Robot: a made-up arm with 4 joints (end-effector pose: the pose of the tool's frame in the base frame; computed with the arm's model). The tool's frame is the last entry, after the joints. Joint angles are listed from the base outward.
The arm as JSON. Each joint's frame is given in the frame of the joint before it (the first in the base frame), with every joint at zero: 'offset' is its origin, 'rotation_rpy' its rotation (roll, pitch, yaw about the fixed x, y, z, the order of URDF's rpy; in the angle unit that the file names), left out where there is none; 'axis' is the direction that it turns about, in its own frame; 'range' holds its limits. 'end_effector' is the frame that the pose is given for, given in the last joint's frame.
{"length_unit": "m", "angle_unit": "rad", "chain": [
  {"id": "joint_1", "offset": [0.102, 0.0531, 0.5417], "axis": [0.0, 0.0, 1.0], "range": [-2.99, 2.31]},
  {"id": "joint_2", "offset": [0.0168, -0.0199, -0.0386], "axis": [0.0, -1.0, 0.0], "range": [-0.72, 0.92]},
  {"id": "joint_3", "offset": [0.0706, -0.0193, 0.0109], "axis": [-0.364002, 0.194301, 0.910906], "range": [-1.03, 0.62]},
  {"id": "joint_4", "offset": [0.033, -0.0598, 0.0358], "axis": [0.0, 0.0, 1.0], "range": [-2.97, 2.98]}
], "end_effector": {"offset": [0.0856, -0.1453, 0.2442], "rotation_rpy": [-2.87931, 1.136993, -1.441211]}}
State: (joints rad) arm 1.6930 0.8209 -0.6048 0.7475
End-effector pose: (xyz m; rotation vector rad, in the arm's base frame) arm 0.3919 0.0004 0.7823 -1.6745 -0.9835 1.3811
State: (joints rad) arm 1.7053 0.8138 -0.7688 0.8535
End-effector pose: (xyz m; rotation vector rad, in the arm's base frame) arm 0.4052 -0.0082 0.7541 -1.5893 -0.9731 1.4065
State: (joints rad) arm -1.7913 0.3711 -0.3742 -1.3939
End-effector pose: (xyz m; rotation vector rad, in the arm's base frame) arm -0.0551 0.2632 0.7074 1.5771 0.8352 -1.4507
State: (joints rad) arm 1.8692 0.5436 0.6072 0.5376
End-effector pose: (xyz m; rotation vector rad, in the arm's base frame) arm 0.0575 0.1876 0.9015 2.1781 1.7494 -0.8506
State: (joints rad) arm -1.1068 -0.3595 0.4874 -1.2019
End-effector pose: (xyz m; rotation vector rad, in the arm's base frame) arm 0.0376 -0.2344 0.7691 0.4322 2.3896 -0.1267
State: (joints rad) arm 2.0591 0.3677 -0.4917 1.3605
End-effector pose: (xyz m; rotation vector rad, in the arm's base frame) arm 0.2059 0.2235 0.8510 1.7783 1.9709 -1.3940
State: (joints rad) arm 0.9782 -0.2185 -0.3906 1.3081
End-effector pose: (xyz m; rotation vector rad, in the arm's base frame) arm 0.3975 0.2110 0.7429 2.4182 0.3776 -1.9089
